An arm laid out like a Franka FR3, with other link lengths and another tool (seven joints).
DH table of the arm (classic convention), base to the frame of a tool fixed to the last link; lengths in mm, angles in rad. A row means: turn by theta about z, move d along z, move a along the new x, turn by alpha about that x. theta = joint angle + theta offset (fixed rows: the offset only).
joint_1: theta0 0; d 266.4; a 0; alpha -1.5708
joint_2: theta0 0; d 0; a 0; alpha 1.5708
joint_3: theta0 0; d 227.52; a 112.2; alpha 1.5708
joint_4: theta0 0; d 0; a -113.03; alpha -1.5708
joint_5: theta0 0; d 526.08; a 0; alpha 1.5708
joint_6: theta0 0; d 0; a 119.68; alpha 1.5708
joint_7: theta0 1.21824; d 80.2; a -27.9; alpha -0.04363
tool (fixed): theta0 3.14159; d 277.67; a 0; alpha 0
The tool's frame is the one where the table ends.
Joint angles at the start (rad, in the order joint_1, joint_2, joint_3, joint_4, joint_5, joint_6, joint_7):
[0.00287, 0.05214, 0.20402, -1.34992, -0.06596, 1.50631, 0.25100]
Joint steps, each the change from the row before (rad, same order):
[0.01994, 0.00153, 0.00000, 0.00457, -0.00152, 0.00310, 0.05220]
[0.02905, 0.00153, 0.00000, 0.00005, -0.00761, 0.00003, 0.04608]
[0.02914, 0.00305, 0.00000, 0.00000, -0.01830, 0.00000, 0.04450]
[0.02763, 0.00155, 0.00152, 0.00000, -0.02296, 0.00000, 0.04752]
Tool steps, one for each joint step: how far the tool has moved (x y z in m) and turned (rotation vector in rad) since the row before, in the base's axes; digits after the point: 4 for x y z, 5 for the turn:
[-0.0002, 0.0158, 0.0023, 0.00625, -0.00792, -0.03201]
[-0.0035, 0.0199, -0.0011, -0.00173, -0.00180, -0.01797]
[-0.0028, 0.0161, -0.0022, -0.01211, -0.00357, -0.01808]
[-0.0026, 0.0144, -0.0009, -0.01562, -0.00781, -0.02174]

